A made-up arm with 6 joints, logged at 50 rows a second.
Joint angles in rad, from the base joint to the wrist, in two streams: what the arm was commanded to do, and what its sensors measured. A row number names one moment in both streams.
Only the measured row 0 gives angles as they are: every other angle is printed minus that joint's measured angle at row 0.
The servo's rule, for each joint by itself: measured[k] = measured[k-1] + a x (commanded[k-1-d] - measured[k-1]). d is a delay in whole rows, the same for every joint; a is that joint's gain. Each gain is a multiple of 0.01, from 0.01 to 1. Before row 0 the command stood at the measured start. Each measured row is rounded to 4 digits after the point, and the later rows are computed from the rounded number. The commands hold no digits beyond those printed.
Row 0, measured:
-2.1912 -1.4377 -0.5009 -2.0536 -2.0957 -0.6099
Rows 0 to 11, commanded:
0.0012 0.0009 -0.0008 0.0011 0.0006 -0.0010
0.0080 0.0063 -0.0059 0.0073 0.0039 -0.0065
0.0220 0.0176 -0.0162 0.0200 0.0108 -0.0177
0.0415 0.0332 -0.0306 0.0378 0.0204 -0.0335
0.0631 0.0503 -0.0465 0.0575 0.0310 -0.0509
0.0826 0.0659 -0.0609 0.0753 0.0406 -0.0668
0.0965 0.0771 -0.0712 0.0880 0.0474 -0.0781
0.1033 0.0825 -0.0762 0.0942 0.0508 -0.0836
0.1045 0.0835 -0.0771 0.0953 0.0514 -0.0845
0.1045 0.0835 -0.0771 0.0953 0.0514 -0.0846
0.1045 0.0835 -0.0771 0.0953 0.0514 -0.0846
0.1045 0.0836 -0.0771 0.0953 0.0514 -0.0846
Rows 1 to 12, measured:
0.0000 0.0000 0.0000 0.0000 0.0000 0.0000
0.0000 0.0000 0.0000 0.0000 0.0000 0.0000
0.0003 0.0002 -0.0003 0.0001 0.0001 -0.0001
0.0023 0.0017 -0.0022 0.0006 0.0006 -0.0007
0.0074 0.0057 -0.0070 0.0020 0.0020 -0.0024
0.0163 0.0126 -0.0150 0.0045 0.0046 -0.0055
0.0285 0.0220 -0.0257 0.0082 0.0083 -0.0100
0.0426 0.0330 -0.0377 0.0129 0.0128 -0.0157
0.0566 0.0440 -0.0491 0.0182 0.0176 -0.0219
0.0687 0.0536 -0.0583 0.0235 0.0222 -0.0281
0.0780 0.0611 -0.0647 0.0285 0.0263 -0.0337
0.0849 0.0667 -0.0689 0.0332 0.0298 -0.0388
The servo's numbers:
d 2
a 0.26 0.25 0.34 0.07 0.14 0.10

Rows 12 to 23, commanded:
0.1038 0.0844 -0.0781 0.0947 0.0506 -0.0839
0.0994 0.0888 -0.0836 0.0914 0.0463 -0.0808
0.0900 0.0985 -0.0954 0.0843 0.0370 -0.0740
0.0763 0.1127 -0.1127 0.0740 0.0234 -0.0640
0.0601 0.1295 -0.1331 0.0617 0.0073 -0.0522
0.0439 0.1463 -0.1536 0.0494 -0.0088 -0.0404
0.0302 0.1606 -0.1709 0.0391 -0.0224 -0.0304
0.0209 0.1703 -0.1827 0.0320 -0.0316 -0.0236
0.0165 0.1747 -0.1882 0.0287 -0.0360 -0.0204
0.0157 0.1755 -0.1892 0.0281 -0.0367 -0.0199
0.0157 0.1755 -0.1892 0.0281 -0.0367 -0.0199
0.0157 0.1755 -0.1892 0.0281 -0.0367 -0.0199
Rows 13 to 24, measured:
0.0900 0.0709 -0.0717 0.0375 0.0328 -0.0434
0.0938 0.0741 -0.0735 0.0415 0.0354 -0.0475
0.0964 0.0767 -0.0751 0.0452 0.0375 -0.0511
0.0972 0.0797 -0.0780 0.0484 0.0387 -0.0541
0.0953 0.0844 -0.0839 0.0509 0.0385 -0.0561
0.0904 0.0915 -0.0937 0.0525 0.0364 -0.0569
0.0825 0.1010 -0.1071 0.0531 0.0323 -0.0564
0.0725 0.1123 -0.1229 0.0528 0.0265 -0.0548
0.0615 0.1244 -0.1392 0.0518 0.0197 -0.0524
0.0509 0.1359 -0.1540 0.0504 0.0125 -0.0495
0.0420 0.1456 -0.1656 0.0489 0.0057 -0.0466
0.0352 0.1531 -0.1736 0.0474 -0.0002 -0.0439

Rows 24 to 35, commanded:
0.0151 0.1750 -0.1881 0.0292 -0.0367 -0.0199
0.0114 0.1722 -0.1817 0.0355 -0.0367 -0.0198
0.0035 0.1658 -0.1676 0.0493 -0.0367 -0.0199
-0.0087 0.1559 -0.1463 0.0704 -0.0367 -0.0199
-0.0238 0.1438 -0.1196 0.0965 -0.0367 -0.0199
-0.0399 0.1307 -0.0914 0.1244 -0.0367 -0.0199
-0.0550 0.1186 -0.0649 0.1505 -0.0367 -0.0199
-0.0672 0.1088 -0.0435 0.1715 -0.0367 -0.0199
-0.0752 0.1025 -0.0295 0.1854 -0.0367 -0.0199
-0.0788 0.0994 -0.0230 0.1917 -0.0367 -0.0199
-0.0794 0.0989 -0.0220 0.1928 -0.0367 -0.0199
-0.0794 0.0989 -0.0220 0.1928 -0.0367 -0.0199
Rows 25 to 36, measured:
0.0301 0.1587 -0.1789 0.0460 -0.0053 -0.0415
0.0264 0.1629 -0.1824 0.0447 -0.0097 -0.0393
0.0235 0.1659 -0.1843 0.0436 -0.0135 -0.0374
0.0204 0.1675 -0.1834 0.0430 -0.0167 -0.0356
0.0160 0.1671 -0.1780 0.0434 -0.0195 -0.0340
0.0096 0.1643 -0.1672 0.0453 -0.0219 -0.0326
0.0009 0.1592 -0.1510 0.0489 -0.0240 -0.0313
-0.0097 0.1521 -0.1307 0.0542 -0.0258 -0.0302
-0.0215 0.1437 -0.1083 0.0609 -0.0273 -0.0292
-0.0334 0.1350 -0.0863 0.0686 -0.0286 -0.0283
-0.0443 0.1269 -0.0670 0.0768 -0.0297 -0.0275
-0.0533 0.1200 -0.0520 0.0848 -0.0307 -0.0267

